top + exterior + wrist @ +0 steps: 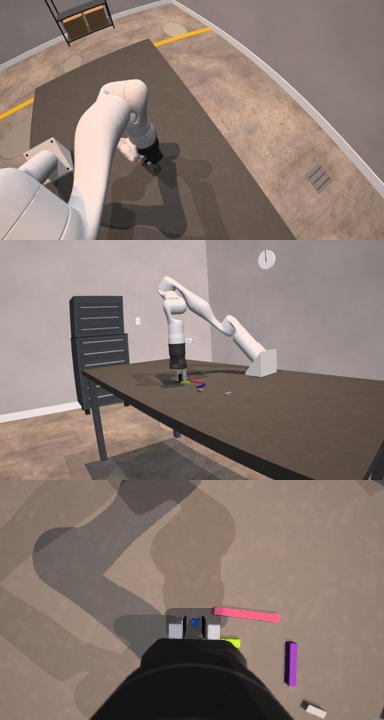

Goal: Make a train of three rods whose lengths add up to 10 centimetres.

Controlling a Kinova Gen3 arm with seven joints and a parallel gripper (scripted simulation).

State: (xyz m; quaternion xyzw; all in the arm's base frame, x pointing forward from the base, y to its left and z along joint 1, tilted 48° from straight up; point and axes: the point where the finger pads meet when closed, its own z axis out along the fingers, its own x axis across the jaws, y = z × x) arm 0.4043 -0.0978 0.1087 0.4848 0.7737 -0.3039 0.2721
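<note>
The blue rod is 20 mm below my hand. From my hand the other things lie so: lime rod 40 mm to the left, 20 mm below, 10 mm ahead; purple rod 150 mm to the left, 20 mm below; pink rod 60 mm to the left, 40 mm behind, 20 mm below.
</note>
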